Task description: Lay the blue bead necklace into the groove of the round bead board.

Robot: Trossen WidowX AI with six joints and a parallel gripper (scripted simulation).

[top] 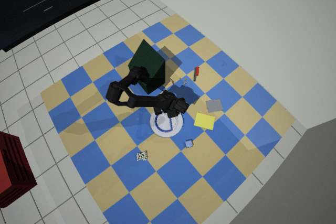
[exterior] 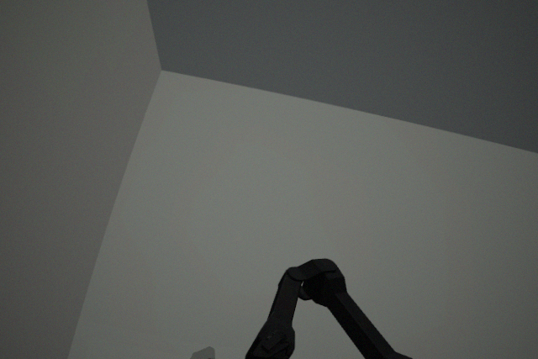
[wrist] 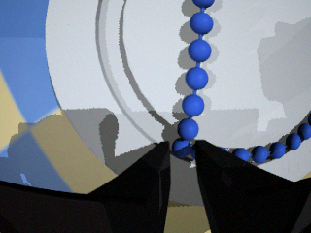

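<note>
Now: the round white bead board 40 mm ahead of my gripper tip, 50 mm to the right of it and 10 mm below it. Also, from my gripper tip: small blue cube: 230 mm ahead, 20 mm to the right, 10 mm below; then grey square: 120 mm ahead, 270 mm to the left, 20 mm below; then yellow pad: 170 mm ahead, 150 mm to the left, 20 mm below.
</note>
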